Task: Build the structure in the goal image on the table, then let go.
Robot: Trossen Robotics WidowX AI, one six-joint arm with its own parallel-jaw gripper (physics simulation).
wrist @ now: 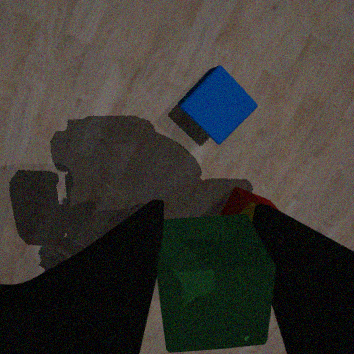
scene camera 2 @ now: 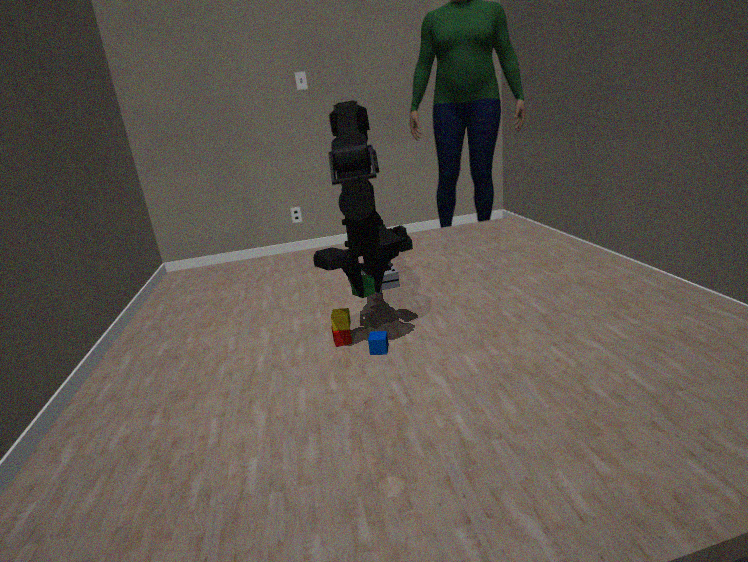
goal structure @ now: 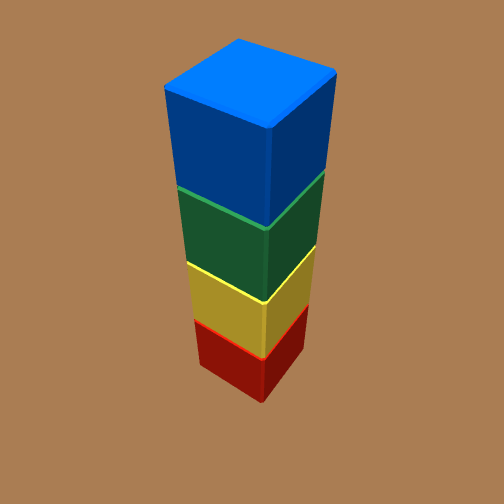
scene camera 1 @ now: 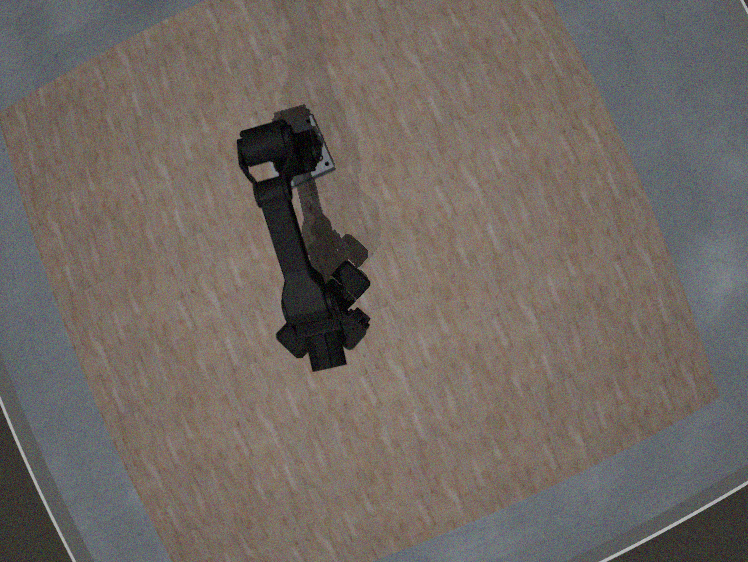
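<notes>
My gripper point(scene camera 2: 367, 290) point(wrist: 208, 213) is shut on a green block point(scene camera 2: 362, 286) point(wrist: 215, 285) and holds it raised above the table. A blue block point(scene camera 2: 377, 343) point(wrist: 219, 105) stands on the table, apart from the others, ahead of the held block in the wrist view. A yellow block point(scene camera 2: 340, 318) point(wrist: 248, 211) sits on top of a red block point(scene camera 2: 342, 337) point(wrist: 245, 198), to the left of the blue block in scene camera 2. In the wrist view the held block and a finger hide most of this stack. In scene camera 1 the arm hides the blocks and fingers.
The arm point(scene camera 1: 284, 241) point(scene camera 2: 356, 199) rises from a light base plate point(scene camera 1: 327, 161) point(scene camera 2: 390, 279). The wood-patterned table top point(scene camera 1: 513, 271) point(scene camera 2: 483, 423) spreads around it. A person in a green top point(scene camera 2: 466, 54) stands by the back wall. The arm's shadow falls near the blocks.
</notes>
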